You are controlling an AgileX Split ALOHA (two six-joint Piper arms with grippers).
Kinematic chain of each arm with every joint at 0, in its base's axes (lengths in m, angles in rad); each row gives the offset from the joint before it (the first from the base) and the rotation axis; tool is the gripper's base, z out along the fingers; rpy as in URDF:
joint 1: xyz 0 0 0.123 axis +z
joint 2: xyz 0 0 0 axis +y
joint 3: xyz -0.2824 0 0.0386 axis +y
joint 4: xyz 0.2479 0 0.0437 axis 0.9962 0 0.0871
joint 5: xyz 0 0 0 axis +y
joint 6: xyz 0.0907 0 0.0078 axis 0.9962 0 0.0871
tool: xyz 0 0 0 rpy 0 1.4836 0
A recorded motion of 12 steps. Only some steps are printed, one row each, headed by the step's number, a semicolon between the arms.
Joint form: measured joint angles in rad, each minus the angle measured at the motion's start. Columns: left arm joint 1, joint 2, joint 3, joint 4, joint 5, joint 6; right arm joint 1, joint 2, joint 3, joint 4, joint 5, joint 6.
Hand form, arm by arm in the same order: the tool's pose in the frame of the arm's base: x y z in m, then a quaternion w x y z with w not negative. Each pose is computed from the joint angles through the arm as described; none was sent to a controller.
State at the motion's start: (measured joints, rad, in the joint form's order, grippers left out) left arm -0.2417 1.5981 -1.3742 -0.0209 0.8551 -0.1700; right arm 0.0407 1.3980 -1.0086 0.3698 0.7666 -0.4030
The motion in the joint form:
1: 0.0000 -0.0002 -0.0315 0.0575 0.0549 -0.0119; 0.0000 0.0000 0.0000 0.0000 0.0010 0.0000
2: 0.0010 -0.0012 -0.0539 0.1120 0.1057 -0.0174; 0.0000 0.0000 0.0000 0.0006 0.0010 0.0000
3: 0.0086 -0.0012 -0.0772 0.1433 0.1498 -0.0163; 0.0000 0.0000 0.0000 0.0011 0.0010 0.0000
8: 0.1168 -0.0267 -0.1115 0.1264 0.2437 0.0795; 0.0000 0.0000 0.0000 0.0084 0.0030 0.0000
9: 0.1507 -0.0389 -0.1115 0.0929 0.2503 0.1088; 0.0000 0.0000 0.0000 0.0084 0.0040 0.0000
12: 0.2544 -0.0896 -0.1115 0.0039 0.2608 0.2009; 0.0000 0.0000 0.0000 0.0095 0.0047 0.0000
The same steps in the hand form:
1: 0.3364 -0.0802 0.3224 0.27173 0.03558 0.96084 -0.04107; 0.2791 0.0343 0.2783 0.26786 -0.11538 0.95018 0.11002
2: 0.3352 -0.0753 0.3274 0.26401 0.04112 0.96355 -0.01355; 0.2791 0.0343 0.2783 0.26790 -0.11522 0.95016 0.11026
3: 0.3347 -0.0698 0.3325 0.25724 0.04138 0.96545 0.00476; 0.2791 0.0343 0.2783 0.26792 -0.11508 0.95014 0.11047
8: 0.3294 -0.0327 0.3471 0.23837 0.02898 0.97040 0.02580; 0.2790 0.0348 0.2784 0.26739 -0.11331 0.95012 0.11377
9: 0.3268 -0.0239 0.3506 0.23909 0.02252 0.97059 0.01695; 0.2789 0.0348 0.2784 0.26693 -0.11342 0.95022 0.11391
12: 0.3148 0.0026 0.3662 0.25685 0.00715 0.96642 -0.00274; 0.2789 0.0349 0.2784 0.26666 -0.11319 0.95025 0.11446

